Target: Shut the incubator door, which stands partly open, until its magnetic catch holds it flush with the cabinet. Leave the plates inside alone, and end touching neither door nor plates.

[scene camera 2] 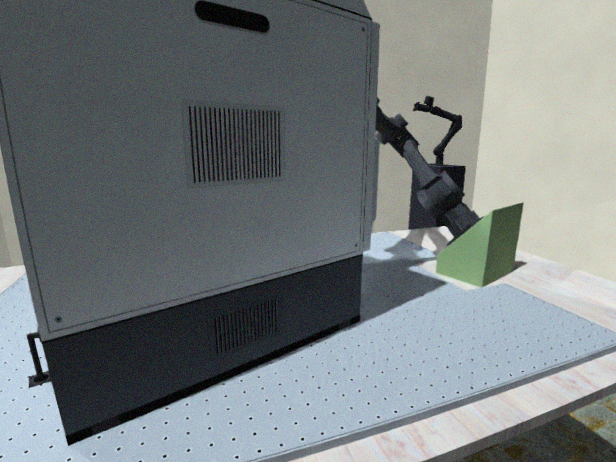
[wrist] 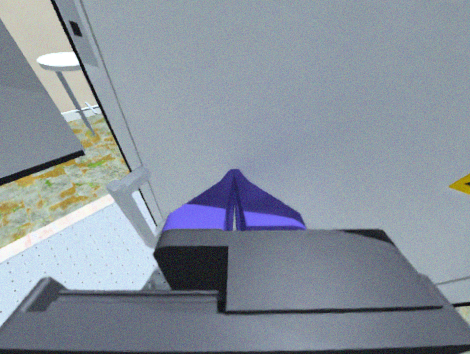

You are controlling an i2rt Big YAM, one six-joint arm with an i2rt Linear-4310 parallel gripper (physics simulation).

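Places are measured from the arm's base along level axes (x right, y back, z down), in centimetres.
Where they show: gripper, between the fingertips: [wrist: 234,176]; arm's base, origin of its link: [scene camera 2: 471,234].
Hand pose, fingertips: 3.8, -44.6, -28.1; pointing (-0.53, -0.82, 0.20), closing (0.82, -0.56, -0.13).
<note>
Things, the pixels of their top centre, and the offset from my fingertips, as dx, dy, dz. "*": a spot on its surface instead. Level surfaces: height alone.
- incubator cabinet, a spot on its surface: [scene camera 2: 150,225] * -19.2, -34.4, +13.5
- grey incubator door, a spot on its surface: [wrist: 310,100] * +2.8, -0.5, -6.7
- perforated board, height of its surface: dz +37.4
- yellow warning label, a spot on its surface: [wrist: 462,185] * +10.1, -1.7, -5.3
The incubator cabinet [scene camera 2: 150,225] stands with a grey vented panel facing scene camera 2. The grey incubator door [wrist: 310,100] fills much of the wrist view, its handle [wrist: 130,205] left of the fingers. My gripper [wrist: 234,176] is shut and empty, its purple fingertips pointing at the door face; whether they touch it I cannot tell. The gripper is hidden behind the cabinet in scene camera 2, where my arm [scene camera 2: 422,167] reaches in from the right. How far the door stands open cannot be told. The plates do not show in either view.
A green wedge block [scene camera 2: 475,255] stands by my arm's base on the perforated board [scene camera 2: 425,340]. Another dark arm [scene camera 2: 452,122] stands on a dark pedestal [scene camera 2: 425,200] behind. A yellow warning label [wrist: 462,185] is on the door. A stool [wrist: 60,60] stands beyond the door's left edge.
</note>
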